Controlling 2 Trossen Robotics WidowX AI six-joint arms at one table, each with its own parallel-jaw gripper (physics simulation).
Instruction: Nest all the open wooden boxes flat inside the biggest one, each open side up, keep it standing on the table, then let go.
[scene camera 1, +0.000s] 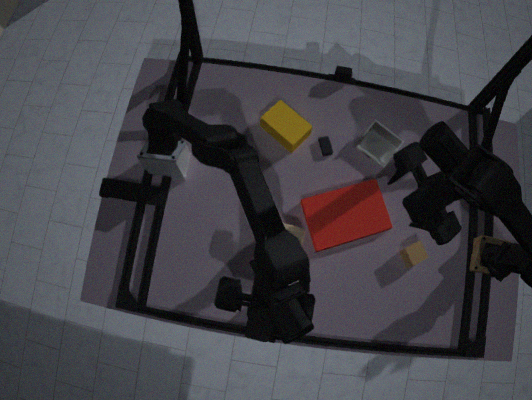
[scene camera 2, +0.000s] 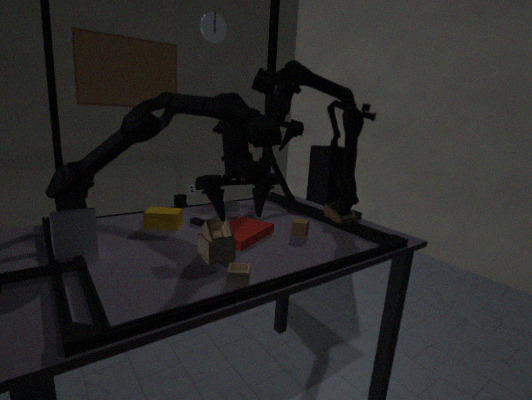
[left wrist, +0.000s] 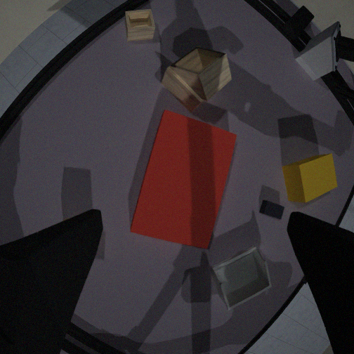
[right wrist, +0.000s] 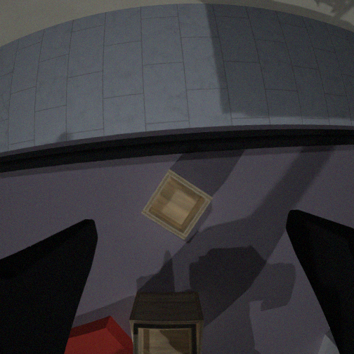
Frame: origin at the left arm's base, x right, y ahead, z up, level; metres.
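Seen in the pictures: left gripper, between the fingertips: (scene camera 1: 399, 204); right gripper, between the fingertips: (scene camera 2: 241, 219); left arm's base, origin of its link: (scene camera 1: 492, 255) (scene camera 2: 341, 209); right arm's base, origin of its link: (scene camera 1: 162, 148) (scene camera 2: 72, 217).
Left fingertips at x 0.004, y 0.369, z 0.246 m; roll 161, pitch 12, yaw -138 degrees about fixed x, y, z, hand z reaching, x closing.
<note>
Offsets run from my left fingertips to a thing's top centre.
A small open wooden box {dx -0.242, dy +0.214, dz -0.261 m} (scene camera 2: 238, 275) (left wrist: 140, 33) (right wrist: 177, 205) stands open side up near the table edge. A larger open wooden box {dx -0.079, dy +0.198, dz -0.238 m} (scene camera 2: 217, 250) (left wrist: 218, 77) (right wrist: 167, 307) stands beside the red block; a slanted wooden part rises from its opening, and I cannot tell whether it is a second box. In scene camera 1 the right arm mostly hides the larger box {dx -0.076, dy +0.196, dz -0.190 m} (scene camera 1: 296, 232). My right gripper (scene camera 2: 241, 216) (right wrist: 194, 226) is open and empty, above the table near the boxes. My left gripper (scene camera 1: 401, 205) (left wrist: 198, 222) is open and empty, high above the table.
A red block {dx +0.034, dy +0.056, dz -0.271 m} (scene camera 1: 346, 216) (scene camera 2: 250, 231) (left wrist: 183, 180) lies mid-table. A yellow block {dx +0.236, dy +0.258, dz -0.244 m} (scene camera 1: 285, 125) (left wrist: 311, 178), a dark piece {dx +0.212, dy +0.142, dz -0.284 m} (scene camera 1: 325, 146) and a grey open box {dx +0.244, dy -0.002, dz -0.251 m} (scene camera 1: 380, 143) (left wrist: 242, 277) lie behind it. A tan block {dx -0.035, dy -0.140, dz -0.252 m} (scene camera 1: 413, 254) (scene camera 2: 300, 227) sits to its right. Black rails border the table.
</note>
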